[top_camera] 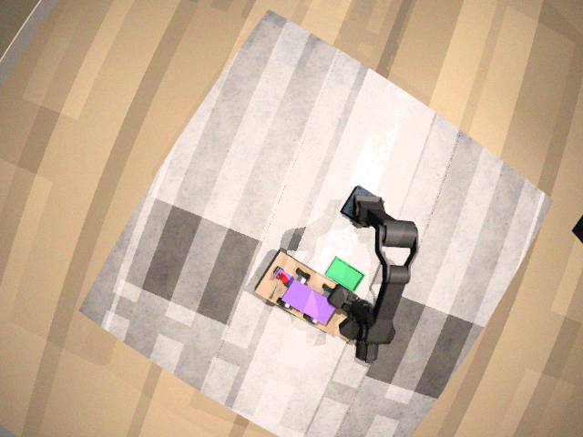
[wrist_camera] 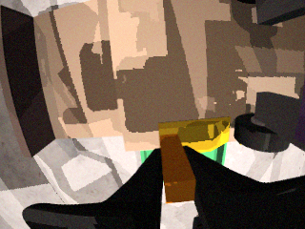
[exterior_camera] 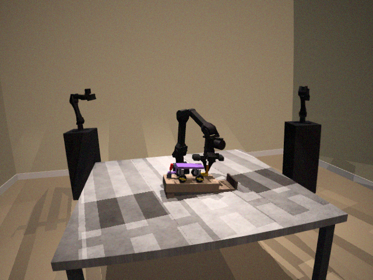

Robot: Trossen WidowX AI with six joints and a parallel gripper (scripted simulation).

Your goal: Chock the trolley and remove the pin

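Now: the red-headed stop pin 220 mm to the right of my gripper tip, 80 mm ahead of it and 40 mm above it. From my gripper tip the other things lie so: green tray: 100 mm below, 50 mm behind, 40 mm to the right; then yellow chock: 20 mm to the right; then tan ramp: 110 mm to the right, 80 mm ahead, 40 mm below.
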